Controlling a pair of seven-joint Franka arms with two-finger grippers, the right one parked.
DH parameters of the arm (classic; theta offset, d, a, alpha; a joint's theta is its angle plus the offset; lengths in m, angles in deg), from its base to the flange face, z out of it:
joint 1: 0 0.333 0 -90
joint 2: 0 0 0 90
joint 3: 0 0.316 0.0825 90
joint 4: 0 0 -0.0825 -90
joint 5: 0 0.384 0 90
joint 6: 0 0 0.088 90
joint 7: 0 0.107 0 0
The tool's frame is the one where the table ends.
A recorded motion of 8 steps. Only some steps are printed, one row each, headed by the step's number.
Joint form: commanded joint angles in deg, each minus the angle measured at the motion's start. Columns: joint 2, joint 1, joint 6, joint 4, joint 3, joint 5, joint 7.
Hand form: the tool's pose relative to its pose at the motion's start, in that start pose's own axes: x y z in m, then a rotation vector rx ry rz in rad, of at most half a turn. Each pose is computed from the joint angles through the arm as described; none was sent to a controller.
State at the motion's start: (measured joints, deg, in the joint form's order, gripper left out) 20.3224 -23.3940 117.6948 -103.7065 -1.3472 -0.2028 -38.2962
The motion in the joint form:
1: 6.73 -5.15 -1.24 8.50 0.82 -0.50 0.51
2: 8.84 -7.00 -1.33 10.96 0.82 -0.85 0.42
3: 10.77 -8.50 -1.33 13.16 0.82 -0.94 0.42
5: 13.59 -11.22 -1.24 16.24 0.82 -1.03 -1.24
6: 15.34 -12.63 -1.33 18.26 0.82 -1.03 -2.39
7: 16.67 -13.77 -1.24 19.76 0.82 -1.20 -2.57
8: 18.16 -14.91 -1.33 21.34 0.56 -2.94 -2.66
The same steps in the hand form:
1: -0.0044 0.0613 0.0086 -0.0018 0.0090 0.0803
2: -0.0116 0.0844 0.0135 -0.0063 0.0104 0.1081
3: -0.0174 0.1036 0.0185 -0.0083 0.0141 0.1334
5: -0.0323 0.1352 0.0277 -0.0099 0.0195 0.1509
6: -0.0400 0.1523 0.0330 -0.0103 0.0226 0.1553
7: -0.0470 0.1658 0.0373 -0.0139 0.0246 0.1706
8: -0.0576 0.1818 0.0434 -0.0329 0.0036 0.1794

